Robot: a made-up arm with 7 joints.
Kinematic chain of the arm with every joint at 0, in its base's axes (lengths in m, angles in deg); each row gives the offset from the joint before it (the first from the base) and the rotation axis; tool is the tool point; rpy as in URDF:
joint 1: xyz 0 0 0.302 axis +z
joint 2: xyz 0 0 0 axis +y
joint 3: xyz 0 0 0.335 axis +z
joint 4: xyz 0.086 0 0 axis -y
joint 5: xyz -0.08 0 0.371 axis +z
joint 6: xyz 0 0 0 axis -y
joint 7: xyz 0.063 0 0 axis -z
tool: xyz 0 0 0 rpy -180 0 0
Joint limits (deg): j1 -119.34..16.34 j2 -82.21..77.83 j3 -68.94..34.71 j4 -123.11..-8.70 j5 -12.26..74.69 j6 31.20..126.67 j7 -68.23..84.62
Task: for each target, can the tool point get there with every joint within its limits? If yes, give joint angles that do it. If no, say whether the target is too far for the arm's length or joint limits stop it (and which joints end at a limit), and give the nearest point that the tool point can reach.
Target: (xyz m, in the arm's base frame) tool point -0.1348 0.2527 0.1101
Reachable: no: joint limits stop it (at a limit: joint 1, joint 2, joint 3, joint 4, joint 6) | nearest point 0.1267 0.3158 -0.0113 | short by 0.295 m
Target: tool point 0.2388 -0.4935 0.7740
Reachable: yes | joints -75.43 10.65 12.77 -65.73 16.38 67.50 47.47
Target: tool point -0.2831 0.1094 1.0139
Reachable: yes | joints -25.86 -43.31 -8.68 -32.68 34.29 63.67 70.64
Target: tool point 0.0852 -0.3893 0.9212
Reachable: yes | joints -5.81 -9.36 -59.67 -62.47 5.05 74.60 20.26
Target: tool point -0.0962 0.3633 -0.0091
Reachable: no: joint limits stop it (at a limit: joint 1, joint 2, joint 3, joint 4) | nearest point 0.1275 0.3271 -0.0097 | short by 0.227 m
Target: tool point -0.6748 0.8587 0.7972
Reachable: no: too far | nearest point -0.4437 0.5646 0.6276 | short by 0.411 m
